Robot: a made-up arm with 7 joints. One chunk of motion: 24 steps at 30 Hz.
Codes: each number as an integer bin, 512 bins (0 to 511) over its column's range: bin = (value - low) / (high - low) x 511, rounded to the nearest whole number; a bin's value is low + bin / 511 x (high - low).
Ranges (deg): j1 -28..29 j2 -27..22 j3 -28..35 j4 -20..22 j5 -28..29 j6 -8..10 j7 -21..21
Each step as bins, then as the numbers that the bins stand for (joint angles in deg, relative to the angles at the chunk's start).
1 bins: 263 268 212 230 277 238 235
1 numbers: 1.34 -1.30 -1.86 -1.10 2.90 0.38 -1.68
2 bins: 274 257 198 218 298 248 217
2 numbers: 2.56 -2.36 -3.59 -2.08 5.24 0.74 -3.16
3 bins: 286 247 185 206 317 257 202
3 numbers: 3.90 -3.32 -5.19 -3.07 7.36 1.05 -4.40
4 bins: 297 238 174 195 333 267 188
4 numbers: 5.13 -4.18 -6.55 -3.97 9.14 1.41 -5.55
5 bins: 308 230 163 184 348 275 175
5 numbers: 6.36 -4.95 -7.90 -4.88 10.82 1.69 -6.62
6 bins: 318 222 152 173 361 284 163
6 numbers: 7.47 -5.71 -9.26 -5.78 12.27 2.00 -7.60
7 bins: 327 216 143 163 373 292 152
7 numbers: 8.48 -6.29 -10.37 -6.60 13.61 2.29 -8.51
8 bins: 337 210 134 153 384 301 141
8 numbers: 9.59 -6.86 -11.48 -7.42 14.83 2.60 -9.41
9 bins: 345 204 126 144 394 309 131
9 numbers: 10.48 -7.44 -12.47 -8.16 15.95 2.88 -10.23
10 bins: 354 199 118 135 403 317 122
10 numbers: 11.49 -7.92 -13.45 -8.90 16.95 3.17 -10.97
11 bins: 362 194 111 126 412 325 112
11 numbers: 12.38 -8.40 -14.32 -9.64 17.96 3.45 -11.79
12 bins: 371 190 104 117 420 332 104
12 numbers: 13.38 -8.78 -15.18 -10.38 18.85 3.69 -12.45
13 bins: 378 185 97 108 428 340 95
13 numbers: 14.16 -9.26 -16.04 -11.12 19.74 3.98 -13.19
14 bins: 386 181 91 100 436 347 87
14 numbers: 15.06 -9.64 -16.78 -11.78 20.63 4.22 -13.85
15 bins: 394 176 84 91 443 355 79
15 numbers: 15.95 -10.12 -17.64 -12.52 21.41 4.50 -14.51
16 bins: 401 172 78 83 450 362 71
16 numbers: 16.73 -10.51 -18.38 -13.18 22.20 4.75 -15.16
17 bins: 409 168 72 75 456 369 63
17 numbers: 17.62 -10.89 -19.12 -13.84 22.86 5.00 -15.82
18 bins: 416 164 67 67 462 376 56
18 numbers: 18.40 -11.27 -19.74 -14.49 23.53 5.24 -16.40
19 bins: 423 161 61 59 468 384 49
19 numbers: 19.18 -11.56 -20.48 -15.15 24.20 5.53 -16.97
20 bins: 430 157 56 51 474 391 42
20 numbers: 19.96 -11.95 -21.10 -15.81 24.87 5.77 -17.55
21 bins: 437 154 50 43 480 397 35
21 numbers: 20.75 -12.23 -21.84 -16.47 25.54 5.98 -18.12
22 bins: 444 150 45 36 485 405 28
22 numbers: 21.53 -12.62 -22.45 -17.04 26.10 6.27 -18.70
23 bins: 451 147 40 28 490 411 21
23 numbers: 22.31 -12.90 -23.07 -17.70 26.66 6.48 -19.27
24 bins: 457 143 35 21 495 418 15
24 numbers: 22.98 -13.29 -23.68 -18.27 27.22 6.72 -19.77
